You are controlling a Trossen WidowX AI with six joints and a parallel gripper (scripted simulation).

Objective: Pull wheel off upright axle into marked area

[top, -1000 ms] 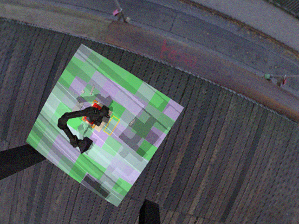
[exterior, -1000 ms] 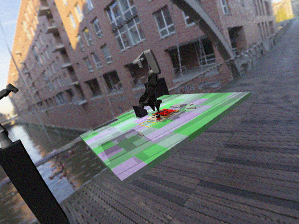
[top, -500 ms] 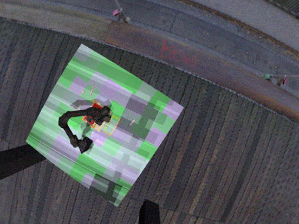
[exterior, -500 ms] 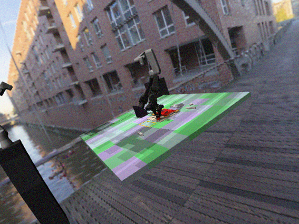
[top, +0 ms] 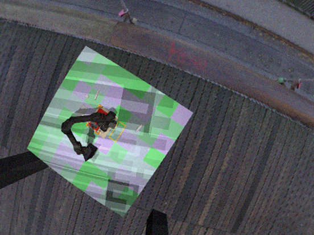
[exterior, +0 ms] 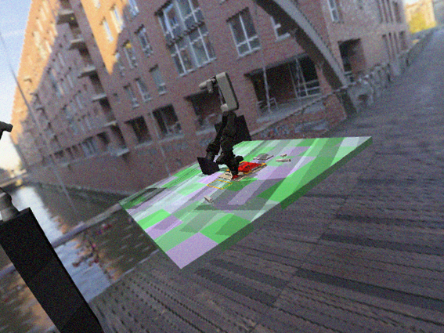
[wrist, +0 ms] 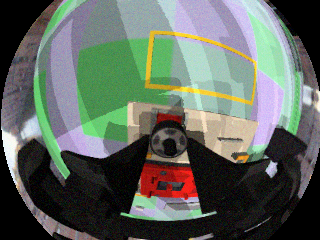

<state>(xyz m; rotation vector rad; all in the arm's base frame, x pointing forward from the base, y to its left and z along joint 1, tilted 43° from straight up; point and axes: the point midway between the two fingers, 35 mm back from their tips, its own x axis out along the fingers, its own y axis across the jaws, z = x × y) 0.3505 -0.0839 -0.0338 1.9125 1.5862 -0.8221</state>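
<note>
The dark round wheel is right at my gripper tip. From my gripper tip the other things lie so: white bar: 50 mm ahead, 260 mm to the right, 30 mm below.
</note>
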